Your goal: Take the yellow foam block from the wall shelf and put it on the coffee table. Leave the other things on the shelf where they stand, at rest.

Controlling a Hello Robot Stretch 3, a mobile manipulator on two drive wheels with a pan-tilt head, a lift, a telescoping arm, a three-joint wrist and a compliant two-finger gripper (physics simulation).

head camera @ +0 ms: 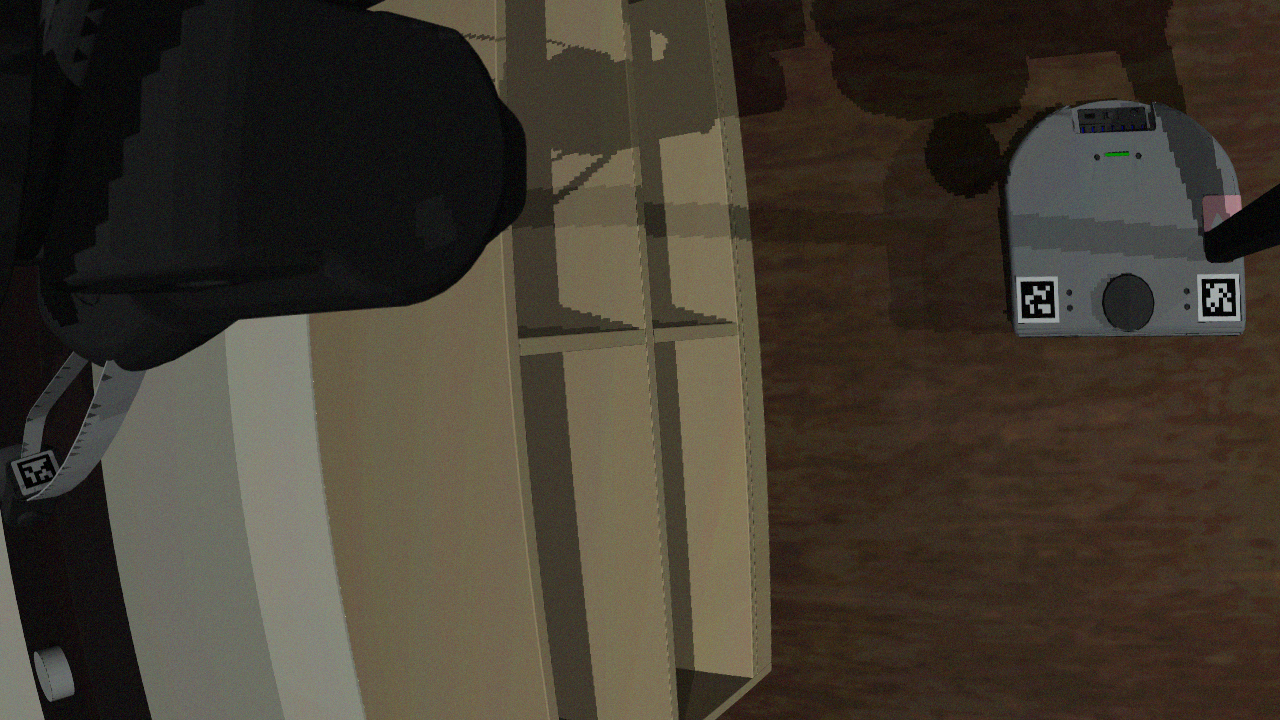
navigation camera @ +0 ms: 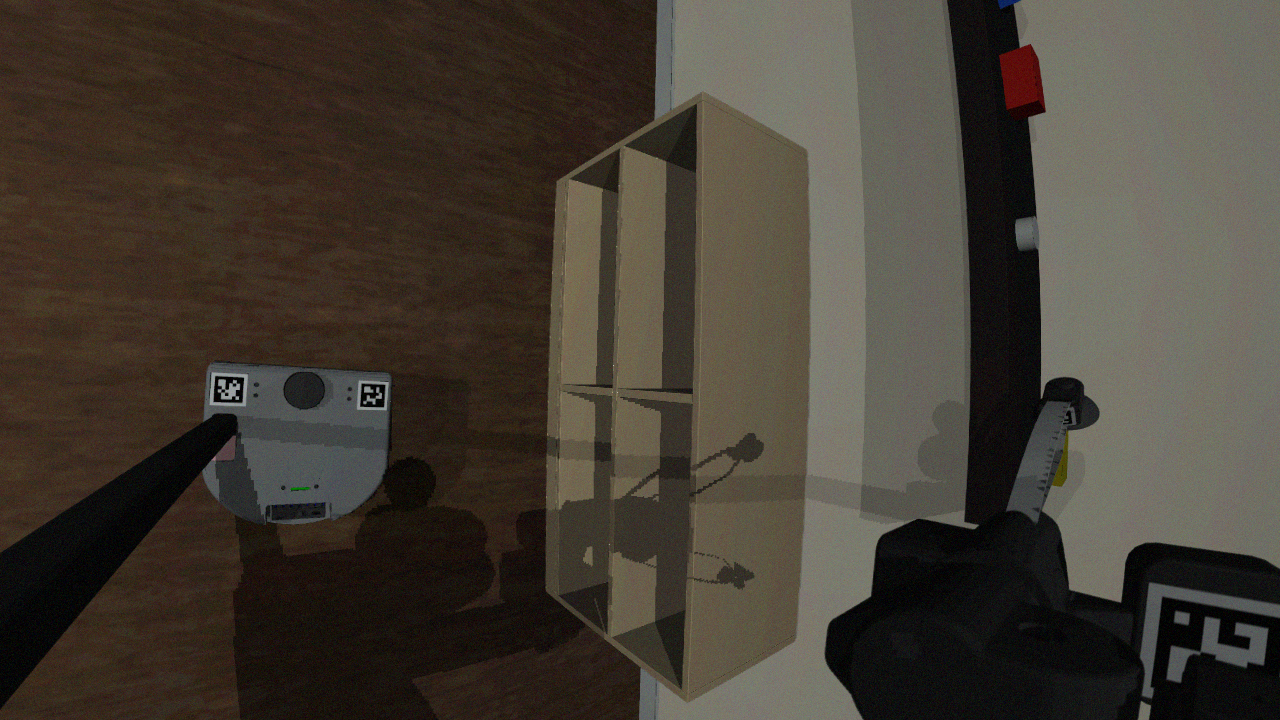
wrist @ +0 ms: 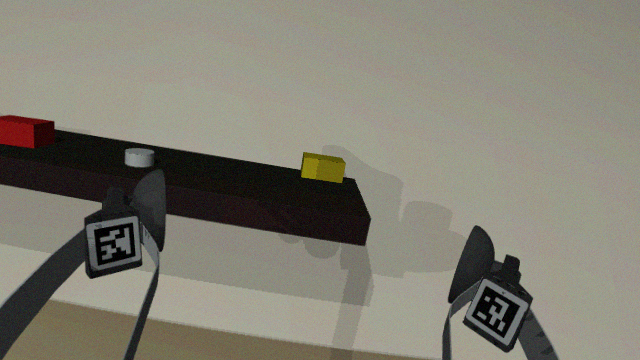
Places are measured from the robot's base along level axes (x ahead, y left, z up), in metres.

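Pixels of known places: gripper, between the fingertips: [navigation camera: 1062,518] [wrist: 313,225]; robot's base, origin of its link: [head camera: 1124,300] [navigation camera: 303,388].
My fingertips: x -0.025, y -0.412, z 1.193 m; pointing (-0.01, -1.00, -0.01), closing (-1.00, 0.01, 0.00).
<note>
For each thing: its top centre in the pictures, then the offset to it from my fingertips. "spot": a spot on its surface instead.
- yellow foam block, centre of its top: [navigation camera: 1065,455] [wrist: 324,157] dx -0.004, dy -0.557, dz -0.064 m
- white cylinder, centre of its top: [head camera: 42,676] [navigation camera: 1036,232] [wrist: 140,151] dx +0.335, dy -0.413, dz -0.085 m
- red block, centre of its top: [navigation camera: 1038,78] [wrist: 21,119] dx +0.581, dy -0.412, dz -0.064 m
- partly visible blue thing, a spot on its surface: [navigation camera: 1007,2] spot: dx +0.747, dy -0.424, dz -0.096 m
- beige cubby unit, a spot on its surface: [head camera: 429,492] [navigation camera: 750,320] spot: dx +0.223, dy -0.345, dz -0.583 m
The yellow foam block [navigation camera: 1062,461] [wrist: 322,167] rests near the end of the dark wall shelf [head camera: 80,555] [navigation camera: 993,268] [wrist: 260,215], against the wall side; in the navigation view a finger partly covers it. My gripper [wrist: 313,225] is open and empty, its two fingertips wide apart. In the wrist view the block appears beyond and above the gap between the fingers, apart from both. In the head view the dark wrist hides the block's end of the shelf. The coffee table does not show in these views.
On the same shelf stand a white cylinder [head camera: 53,673] [navigation camera: 1025,233] [wrist: 139,157], a red block [navigation camera: 1022,82] [wrist: 17,132] and a partly visible blue thing [navigation camera: 1007,2]. A beige cubby unit [head camera: 429,492] [navigation camera: 751,313] stands below the shelf, between the wall and my base [head camera: 1109,197] [navigation camera: 304,447].
</note>
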